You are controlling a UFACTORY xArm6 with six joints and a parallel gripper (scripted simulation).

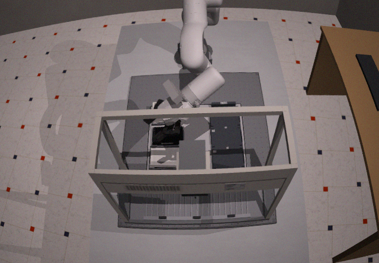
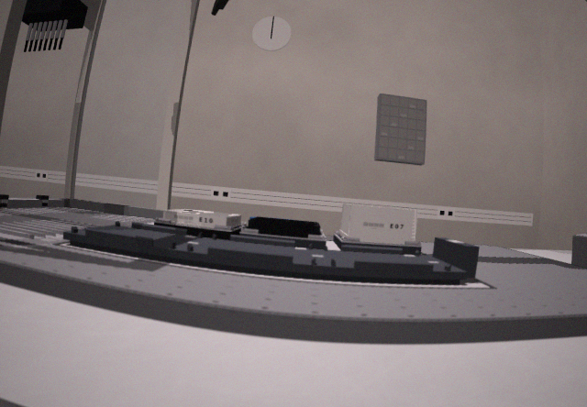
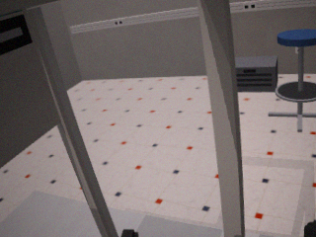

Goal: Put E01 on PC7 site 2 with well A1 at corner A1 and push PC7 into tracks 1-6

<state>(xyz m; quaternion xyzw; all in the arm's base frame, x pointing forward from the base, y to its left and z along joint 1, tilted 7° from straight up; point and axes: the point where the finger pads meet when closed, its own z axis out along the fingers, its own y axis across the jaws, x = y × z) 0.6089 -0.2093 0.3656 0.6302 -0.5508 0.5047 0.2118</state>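
My hand is 320 mm above the well plate E01, 170 mm past it and 30 mm to the right of it. The rest, counted from my hand: nest S2: 330 mm below, 170 mm behind, 30 mm to the left; then plate carrier PC7: 320 mm below, 280 mm to the left, 140 mm behind; then pipetting head: 180 mm ahead, 120 mm to the left, 60 mm below.
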